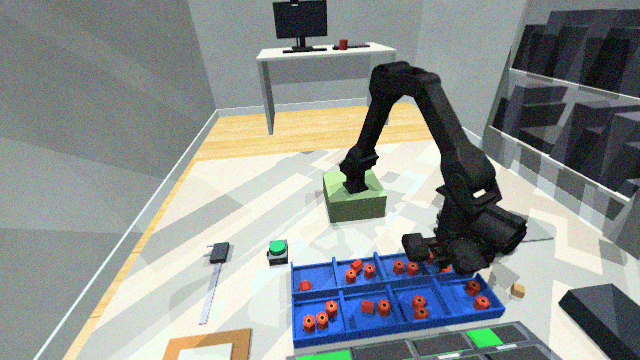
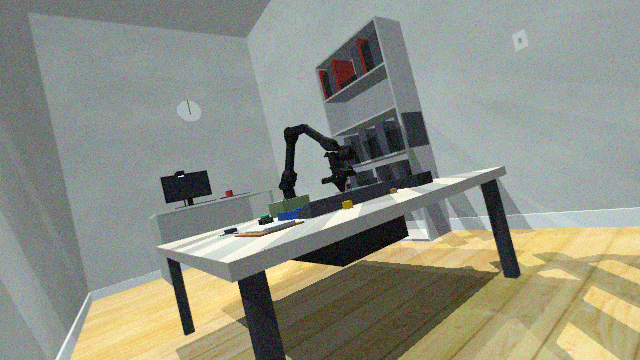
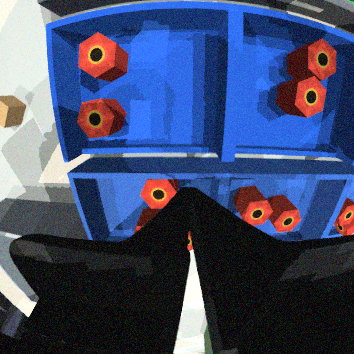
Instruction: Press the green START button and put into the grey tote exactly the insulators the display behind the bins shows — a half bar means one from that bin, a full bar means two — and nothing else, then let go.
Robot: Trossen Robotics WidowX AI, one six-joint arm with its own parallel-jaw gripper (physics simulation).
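Frame: origin at the arm's base, x ahead, y left, z up, level; metres.
Seen in the pictures: gripper, between the fingertips: (image 1: 441, 267) (image 3: 187, 194); arm's base, origin of its link: (image 1: 355, 186) (image 2: 290, 198).
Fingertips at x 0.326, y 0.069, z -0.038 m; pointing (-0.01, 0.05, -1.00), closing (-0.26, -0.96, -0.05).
Observation:
Pixels of each thing's top centre, then the offset from my fingertips to it. "pt": a spot on its surface instead.
- green START button, centre of its top: (image 1: 277, 244) (image 2: 264, 214) 0.210 m back, 0.348 m right, 0.005 m down
- insulator, centre of its top: (image 3: 158, 194) 0.006 m back, 0.021 m left, 0.016 m down
- display, a spot on its surface: (image 1: 385, 350) pt 0.109 m ahead, 0.210 m right, 0.000 m up
- caliper, centre of its top: (image 1: 207, 273) (image 2: 232, 229) 0.198 m back, 0.530 m right, 0.027 m down
- orange-brown frame, a spot on its surface: (image 1: 240, 340) pt 0.016 m back, 0.462 m right, 0.040 m down
- small wooden block, centre of its top: (image 1: 519, 287) 0.088 m ahead, 0.142 m left, 0.026 m down
- dark box, a spot on its surface: (image 1: 600, 310) pt 0.187 m ahead, 0.209 m left, 0.006 m up
- yellow block, centre of its top: (image 2: 346, 201) 0.229 m ahead, 0.278 m right, 0.018 m down
The green START button (image 1: 277, 247) (image 2: 265, 218) stands left of the blue bins (image 1: 317, 340) (image 2: 288, 215) (image 3: 232, 75). Red insulators with black holes lie in the bins; two (image 3: 96, 55) (image 3: 95, 119) are in the front right bin. My gripper (image 1: 440, 261) (image 2: 342, 186) (image 3: 187, 194) is shut and empty over the back right bin. One insulator (image 3: 158, 194) there shows beside the fingertips; others are partly hidden by the fingers. The display (image 1: 385, 350) shows green bars at two places, partly cut off. A grey wall (image 3: 40, 217), perhaps the tote's, shows beside the bins; its inside is hidden.
A caliper (image 1: 212, 290) and an orange-brown frame (image 1: 240, 340) lie at the left. A small wooden block (image 1: 517, 290) (image 3: 12, 111) lies right of the bins, near a dark box (image 1: 600, 310). A yellow block (image 2: 347, 204) stands near the table edge. The arm stands on a green base (image 1: 357, 207).

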